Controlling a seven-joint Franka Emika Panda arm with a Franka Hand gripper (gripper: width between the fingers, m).
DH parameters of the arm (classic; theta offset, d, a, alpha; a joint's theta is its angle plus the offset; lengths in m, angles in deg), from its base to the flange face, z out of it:
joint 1: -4.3 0.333 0 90
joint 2: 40.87 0 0 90
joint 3: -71.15 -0.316 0.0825 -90
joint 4: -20.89 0 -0.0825 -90
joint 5: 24.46 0.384 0 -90
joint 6: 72.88 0 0.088 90
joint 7: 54.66 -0.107 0 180
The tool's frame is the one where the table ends.
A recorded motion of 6 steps. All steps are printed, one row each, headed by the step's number.
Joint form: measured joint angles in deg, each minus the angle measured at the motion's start. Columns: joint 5, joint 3, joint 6, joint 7, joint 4, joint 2, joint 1.
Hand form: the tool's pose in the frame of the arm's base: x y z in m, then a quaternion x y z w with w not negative. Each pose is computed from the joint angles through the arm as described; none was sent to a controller.
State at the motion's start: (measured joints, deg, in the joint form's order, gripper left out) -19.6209 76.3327 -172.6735 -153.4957 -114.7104 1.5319 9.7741
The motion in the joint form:
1: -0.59 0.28 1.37 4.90 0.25 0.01 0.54
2: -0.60 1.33 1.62 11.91 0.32 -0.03 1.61
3: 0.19 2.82 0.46 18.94 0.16 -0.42 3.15
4: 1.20 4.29 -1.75 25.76 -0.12 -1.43 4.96
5: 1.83 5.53 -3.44 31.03 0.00 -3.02 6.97
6: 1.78 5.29 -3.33 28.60 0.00 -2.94 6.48
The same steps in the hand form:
1: 0.3340 0.0021 0.5860 -0.68874 0.72022 0.02002 0.08072
2: 0.3342 0.0008 0.5855 -0.73287 0.67479 0.02121 0.08436
3: 0.3383 0.0003 0.5832 -0.77266 0.62652 0.02297 0.09966
4: 0.3468 0.0023 0.5780 -0.80803 0.57690 0.02197 0.11745
5: 0.3569 0.0072 0.5715 -0.83528 0.53450 0.02276 0.12688
6: 0.3563 0.0058 0.5720 -0.82265 0.55409 0.02419 0.12512

